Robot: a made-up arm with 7 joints. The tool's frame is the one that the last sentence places.
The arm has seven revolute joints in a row. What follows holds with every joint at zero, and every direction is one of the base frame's.
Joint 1 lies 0.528 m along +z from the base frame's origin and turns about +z.
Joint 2 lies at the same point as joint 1 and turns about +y.
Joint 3 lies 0.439 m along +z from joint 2 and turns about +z.
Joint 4 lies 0.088 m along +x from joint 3 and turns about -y.
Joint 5 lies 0.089 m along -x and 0.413 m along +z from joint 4 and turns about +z.
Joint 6 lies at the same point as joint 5 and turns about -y.
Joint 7 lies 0.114 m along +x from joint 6 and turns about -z.
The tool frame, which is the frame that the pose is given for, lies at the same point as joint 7; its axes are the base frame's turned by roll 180, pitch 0 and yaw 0 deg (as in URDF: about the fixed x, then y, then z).
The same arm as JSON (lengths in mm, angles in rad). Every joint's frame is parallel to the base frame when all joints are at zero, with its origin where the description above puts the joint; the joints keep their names.
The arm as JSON. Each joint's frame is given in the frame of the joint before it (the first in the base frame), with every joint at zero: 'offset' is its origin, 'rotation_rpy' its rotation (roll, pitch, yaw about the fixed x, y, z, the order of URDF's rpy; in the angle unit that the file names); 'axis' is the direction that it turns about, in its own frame. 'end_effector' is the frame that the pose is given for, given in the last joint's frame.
{
  "length_unit": "mm",
  "angle_unit": "rad",
  "chain": [
    {
      "id": "joint 1",
      "offset": [
        0.0,
        0.0,
        528.0
      ],
      "rotation_rpy": [
        0.0,
        0.0,
        0.0
      ],
      "axis": "+z"
    },
    {
      "id": "joint 2",
      "offset": [
        0.0,
        0.0,
        0.0
      ],
      "rotation_rpy": [
        0.0,
        0.0,
        0.0
      ],
      "axis": "+y"
    },
    {
      "id": "joint 3",
      "offset": [
        0.0,
        0.0,
        439.0
      ],
      "rotation_rpy": [
        0.0,
        0.0,
        0.0
      ],
      "axis": "+z"
    },
    {
      "id": "joint 4",
      "offset": [
        88.0,
        0.0,
        0.0
      ],
      "rotation_rpy": [
        0.0,
        0.0,
        0.0
      ],
      "axis": "-y"
    },
    {
      "id": "joint 5",
      "offset": [
        -89.0,
        0.0,
        413.0
      ],
      "rotation_rpy": [
        0.0,
        0.0,
        0.0
      ],
      "axis": "+z"
    },
    {
      "id": "joint 6",
      "offset": [
        0.0,
        0.0,
        0.0
      ],
      "rotation_rpy": [
        0.0,
        0.0,
        0.0
      ],
      "axis": "-y"
    },
    {
      "id": "joint 7",
      "offset": [
        114.0,
        0.0,
        0.0
      ],
      "rotation_rpy": [
        0.0,
        0.0,
        0.0
      ],
      "axis": "-z"
    }
  ],
  "end_effector": {
    "offset": [
      0.0,
      0.0,
      0.0
    ],
    "rotation_rpy": [
      3.1416,
      0.0,
      0.0
    ]
  }
}

